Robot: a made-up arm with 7 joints. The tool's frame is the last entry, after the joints.
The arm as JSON. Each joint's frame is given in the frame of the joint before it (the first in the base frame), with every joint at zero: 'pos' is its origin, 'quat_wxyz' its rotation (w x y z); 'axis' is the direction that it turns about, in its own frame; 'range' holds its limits. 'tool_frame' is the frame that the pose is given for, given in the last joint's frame.
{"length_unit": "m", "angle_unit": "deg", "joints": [
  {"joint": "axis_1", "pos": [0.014, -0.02, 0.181], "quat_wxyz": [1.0, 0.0, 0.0, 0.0], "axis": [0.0, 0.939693, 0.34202], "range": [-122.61, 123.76]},
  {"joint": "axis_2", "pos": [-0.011, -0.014, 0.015], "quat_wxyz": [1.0, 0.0, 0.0, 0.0], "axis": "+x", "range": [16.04, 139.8]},
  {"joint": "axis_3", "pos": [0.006, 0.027, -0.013], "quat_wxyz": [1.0, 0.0, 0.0, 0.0], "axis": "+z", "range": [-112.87, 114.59]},
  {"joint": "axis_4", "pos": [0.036, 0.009, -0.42], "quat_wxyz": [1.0, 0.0, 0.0, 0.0], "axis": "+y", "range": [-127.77, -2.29]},
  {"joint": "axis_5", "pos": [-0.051, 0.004, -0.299], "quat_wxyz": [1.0, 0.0, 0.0, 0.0], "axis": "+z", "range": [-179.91, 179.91]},
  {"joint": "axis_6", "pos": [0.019, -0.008, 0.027], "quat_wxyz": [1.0, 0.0, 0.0, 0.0], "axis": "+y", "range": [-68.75, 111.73]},
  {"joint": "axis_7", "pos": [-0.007, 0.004, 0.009], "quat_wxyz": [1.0, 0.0, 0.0, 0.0], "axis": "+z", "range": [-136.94, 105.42]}
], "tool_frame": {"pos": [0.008, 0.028, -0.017], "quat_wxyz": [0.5, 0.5, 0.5, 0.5]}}
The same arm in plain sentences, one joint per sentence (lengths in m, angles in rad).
The arm has seven revolute joints in a row. What follows holds with every joint at zero, and every direction is one of the base frame's.
The first joint lies 0.0140 m along +x and 0.0200 m along -y and 0.1810 m along +z from the base frame's origin and turns about the direction (0, 0.9397, 0.342), from -2.1399 to 2.1600 rad.
The second joint lies 0.0110 m along -x and 0.0140 m along -y and 0.0150 m along +z from the first joint and turns about +x, from 0.2800 to 2.4400 rad.
The third joint lies 0.0060 m along +x and 0.0270 m along +y and 0.0130 m along -z from the second joint and turns about +z, from -1.9700 to 2.0000 rad.
The fourth joint lies 0.0360 m along +x and 0.0090 m along +y and 0.4200 m along -z from the third joint and turns about +y, from -2.2300 to -0.0400 rad.
The fifth joint lies 0.0510 m along -x and 0.0040 m along +y and 0.2990 m along -z from the fourth joint and turns about +z, from -3.1400 to 3.1400 rad.
The sixth joint lies 0.0190 m along +x and 0.0080 m along -y and 0.0270 m along +z from the fifth joint and turns about +y, from -1.1999 to 1.9501 rad.
The seventh joint lies 0.0070 m along -x and 0.0040 m along +y and 0.0090 m along +z from the sixth joint and turns about +z, from -2.3901 to 1.8399 rad.
The tool frame, which is the frame that the pose is given for, lies 0.0080 m along +x and 0.0280 m along +y and 0.0170 m along -z from the seventh joint; its axes are the base frame's turned by roll 1.5708, pitch 0.0000 and yaw 1.5708 rad (as in URDF: about the fixed x, then y, then z).

